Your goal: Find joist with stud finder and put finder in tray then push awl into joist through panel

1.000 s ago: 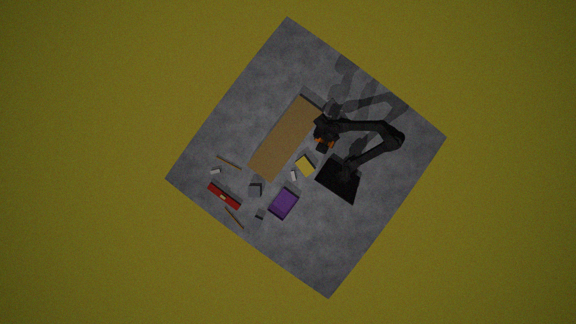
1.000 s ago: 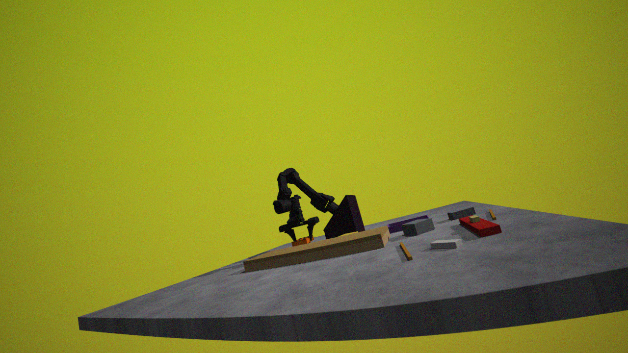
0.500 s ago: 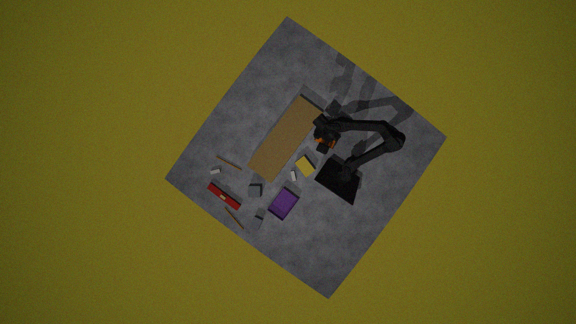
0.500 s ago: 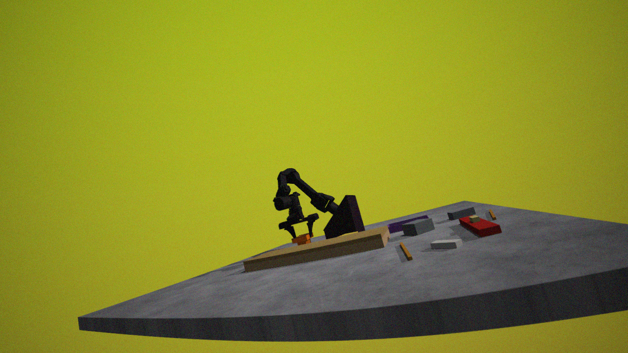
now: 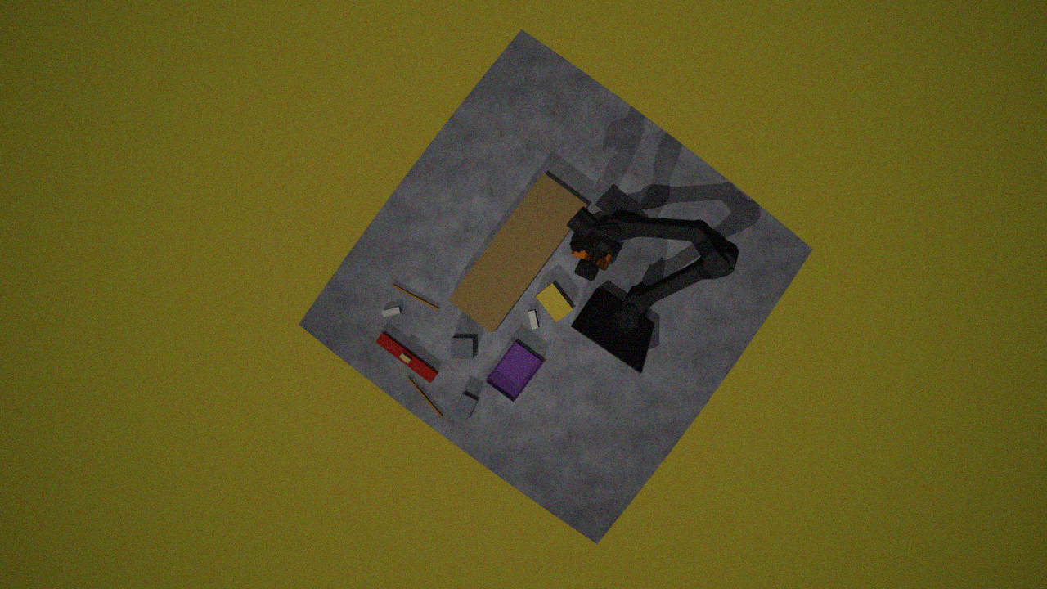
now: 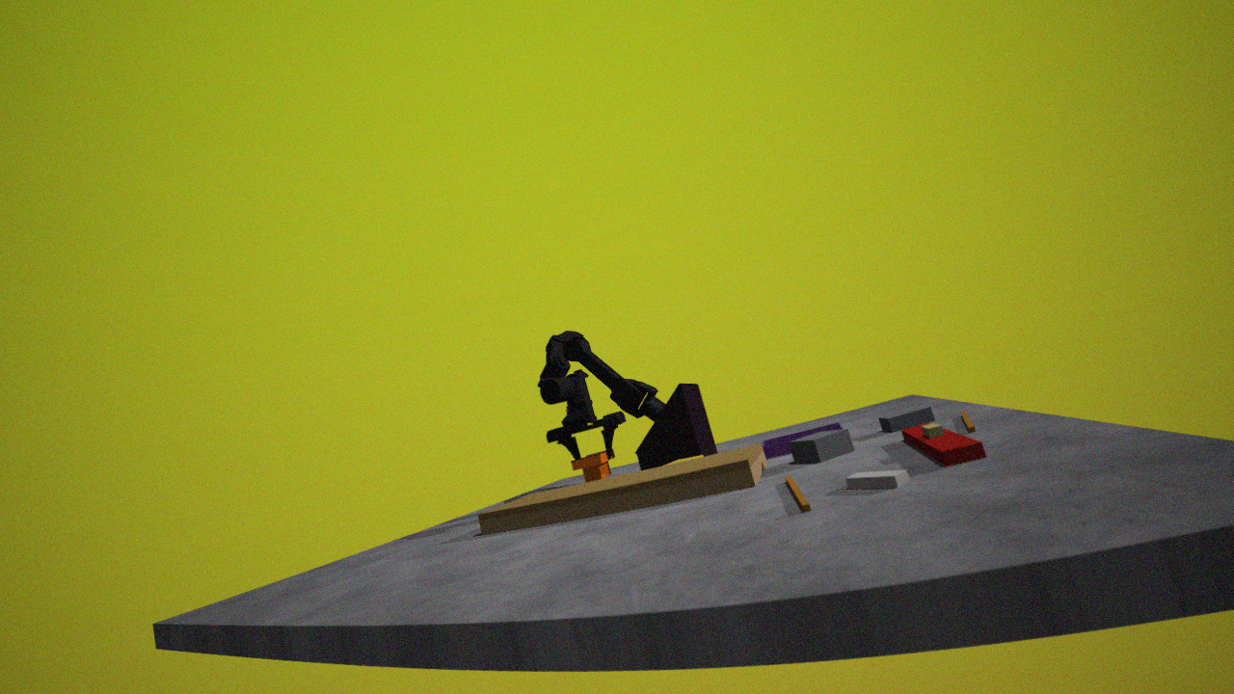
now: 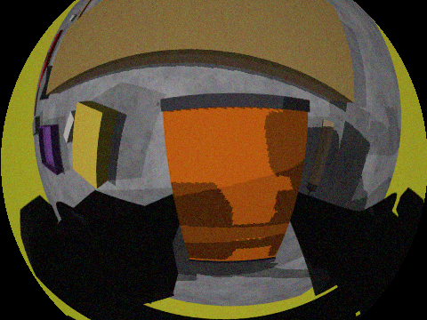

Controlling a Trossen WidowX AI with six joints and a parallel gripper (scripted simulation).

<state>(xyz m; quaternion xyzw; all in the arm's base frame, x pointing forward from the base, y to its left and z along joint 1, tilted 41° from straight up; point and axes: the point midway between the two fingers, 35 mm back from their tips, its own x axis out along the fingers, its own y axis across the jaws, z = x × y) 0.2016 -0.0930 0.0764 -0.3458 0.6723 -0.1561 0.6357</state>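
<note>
My gripper tip is now 10 mm short of the awl, 110 mm to the left of it and 60 mm above it. From my gripper tip the other things lie so: yellow block: 20 mm behind, 200 mm to the left, 60 mm below; purple tray: 70 mm behind, 450 mm to the left, 60 mm below; orange stud finder: 10 mm behind, 20 mm below.
</note>
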